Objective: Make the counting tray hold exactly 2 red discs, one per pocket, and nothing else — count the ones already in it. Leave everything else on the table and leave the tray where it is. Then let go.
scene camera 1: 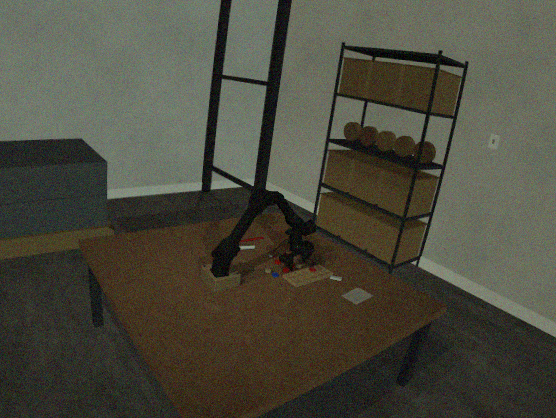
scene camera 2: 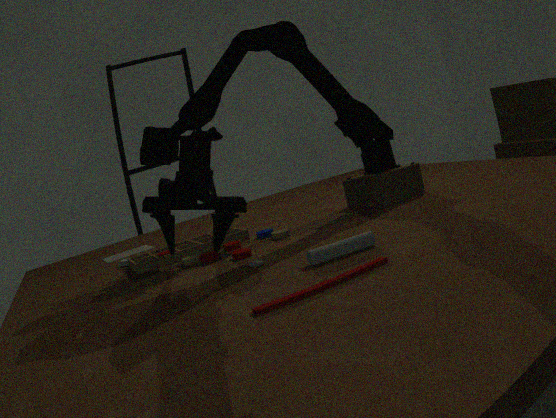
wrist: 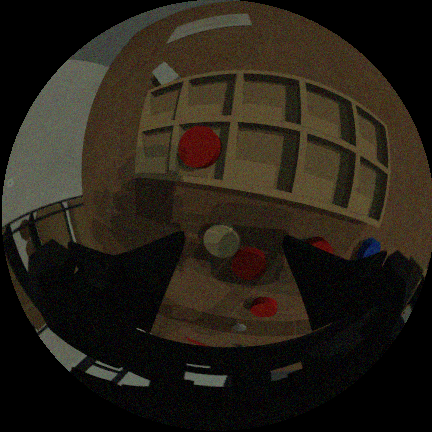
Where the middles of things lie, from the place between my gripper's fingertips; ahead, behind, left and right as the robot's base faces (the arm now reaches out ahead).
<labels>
I see the counting tray (wrist: pixel 282 135) 90 mm to the right of my hand. The rest, counted from my hand: paper card (wrist: pixel 203 24): 310 mm to the right, 120 mm ahead, 10 mm below.
</labels>
